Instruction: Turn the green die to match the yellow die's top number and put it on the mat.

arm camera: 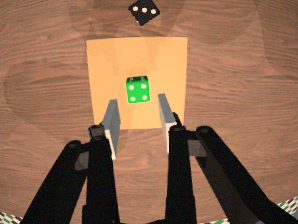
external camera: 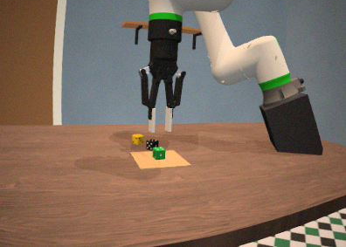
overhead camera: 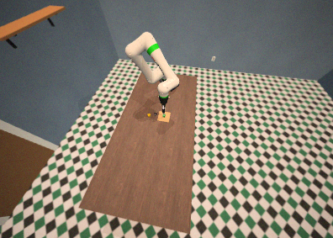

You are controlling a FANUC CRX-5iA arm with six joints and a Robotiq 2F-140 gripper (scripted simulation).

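Right now the green die is 10 cm below my hand. Also, from my hand: yellow die: 18 cm to the right, 10 cm below, 1 cm behind; black die: 10 cm to the right, 10 cm below, 3 cm behind; mat: 11 cm below.
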